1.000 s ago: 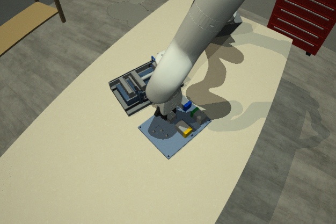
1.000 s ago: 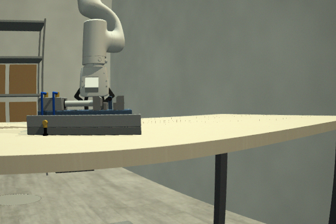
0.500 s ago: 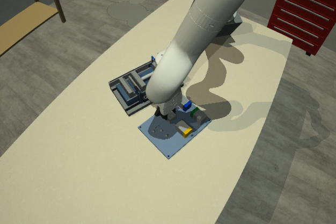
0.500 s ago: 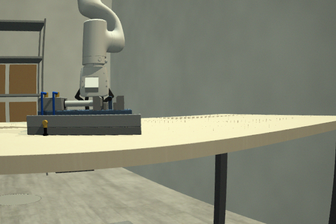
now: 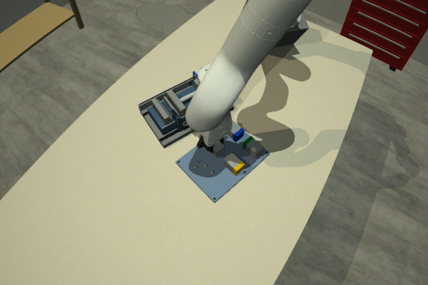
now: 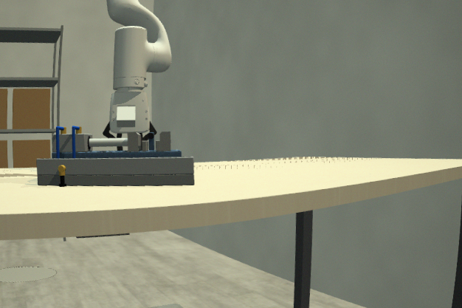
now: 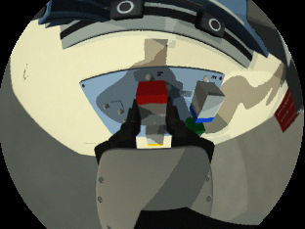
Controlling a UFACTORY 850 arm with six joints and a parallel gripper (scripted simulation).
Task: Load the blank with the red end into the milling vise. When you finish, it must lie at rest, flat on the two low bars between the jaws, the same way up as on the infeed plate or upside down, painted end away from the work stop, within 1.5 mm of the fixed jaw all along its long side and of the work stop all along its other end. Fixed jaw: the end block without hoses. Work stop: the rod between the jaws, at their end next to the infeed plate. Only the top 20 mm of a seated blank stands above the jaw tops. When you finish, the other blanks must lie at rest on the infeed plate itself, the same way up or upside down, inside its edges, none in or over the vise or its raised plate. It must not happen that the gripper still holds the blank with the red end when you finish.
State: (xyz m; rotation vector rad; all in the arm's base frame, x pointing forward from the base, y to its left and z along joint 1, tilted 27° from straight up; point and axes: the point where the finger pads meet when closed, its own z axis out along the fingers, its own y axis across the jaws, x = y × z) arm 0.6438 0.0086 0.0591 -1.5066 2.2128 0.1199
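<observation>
My gripper is now 20 mm above the red-ended blank. Also, from my hand: yellow-ended blank: 90 mm to the left, 30 mm ahead, 20 mm below; then blue-ended blank: 90 mm behind, 30 mm to the left, 20 mm below; then blue infeed plate: 40 mm to the left, 40 mm below, 10 mm ahead.
</observation>
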